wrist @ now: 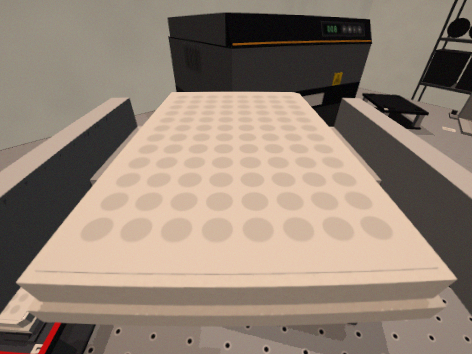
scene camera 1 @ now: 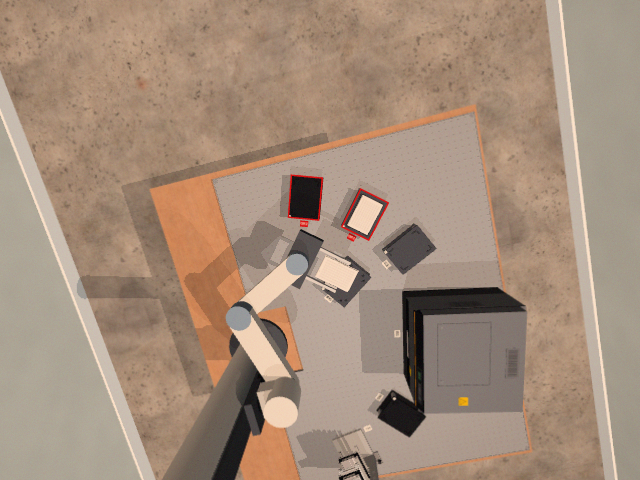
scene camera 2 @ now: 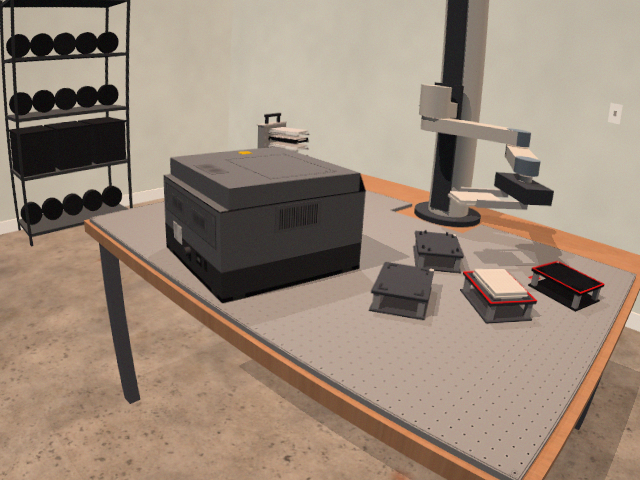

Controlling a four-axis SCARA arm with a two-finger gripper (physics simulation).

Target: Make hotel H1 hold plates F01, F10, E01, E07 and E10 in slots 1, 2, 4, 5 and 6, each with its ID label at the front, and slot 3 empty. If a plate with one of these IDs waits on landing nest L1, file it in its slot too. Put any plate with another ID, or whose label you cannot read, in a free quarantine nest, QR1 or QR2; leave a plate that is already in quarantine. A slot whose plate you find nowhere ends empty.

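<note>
My gripper (scene camera 1: pixel 343 277) (scene camera 2: pixel 465 197) (wrist: pixel 235 116) is shut on a white well plate (scene camera 1: pixel 333 269) (scene camera 2: pixel 476 197) (wrist: pixel 235 190), held level above the table; no ID label of it shows. In the top view it overlaps a dark nest with pegs (scene camera 1: pixel 356 290) (scene camera 2: pixel 438 243). One red-rimmed quarantine nest (scene camera 1: pixel 305 197) (scene camera 2: pixel 567 276) is empty. The other red-rimmed nest (scene camera 1: pixel 385 202) (scene camera 2: pixel 533 301) (wrist: pixel 51 337) bears a white plate (scene camera 1: pixel 366 213) (scene camera 2: pixel 498 282) (wrist: pixel 17 310). The hotel (scene camera 1: pixel 354 459) (scene camera 2: pixel 264 135) holds several plates; their labels are unreadable here.
A big dark instrument (scene camera 1: pixel 470 356) (scene camera 2: pixel 289 222) (wrist: pixel 295 65) stands on the table. A dark nest (scene camera 1: pixel 409 248) (scene camera 2: pixel 403 281) shows no plate. A black stand (scene camera 1: pixel 401 414) (wrist: pixel 395 104) is beside the instrument. The arm's column (scene camera 1: pixel 206 423) (scene camera 2: pixel 454 155) rises at the wooden edge.
</note>
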